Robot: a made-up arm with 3 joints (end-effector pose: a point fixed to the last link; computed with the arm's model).
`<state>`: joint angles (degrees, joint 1 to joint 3).
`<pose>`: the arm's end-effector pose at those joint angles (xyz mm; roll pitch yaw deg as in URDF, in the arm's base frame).
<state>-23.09 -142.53 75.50</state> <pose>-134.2 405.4 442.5 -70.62 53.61 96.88</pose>
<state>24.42 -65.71 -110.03</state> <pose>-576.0 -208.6 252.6 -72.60 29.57 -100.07</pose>
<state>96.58 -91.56 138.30</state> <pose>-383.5 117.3 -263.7 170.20 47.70 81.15</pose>
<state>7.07 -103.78 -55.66</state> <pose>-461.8 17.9 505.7 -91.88 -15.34 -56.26</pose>
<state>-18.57 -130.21 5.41</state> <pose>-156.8 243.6 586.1 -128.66 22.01 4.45</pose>
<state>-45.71 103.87 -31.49</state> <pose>-597.4 289.5 43.5 127.31 31.53 36.51</pose>
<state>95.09 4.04 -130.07</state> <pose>137.2 -440.6 -340.7 -0.44 34.99 3.77</pose>
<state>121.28 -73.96 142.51</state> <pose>-189.0 -28.5 -397.9 129.15 49.95 65.36</pose>
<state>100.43 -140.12 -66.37</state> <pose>-266.0 321.3 -368.4 6.92 -15.48 -142.44</pose>
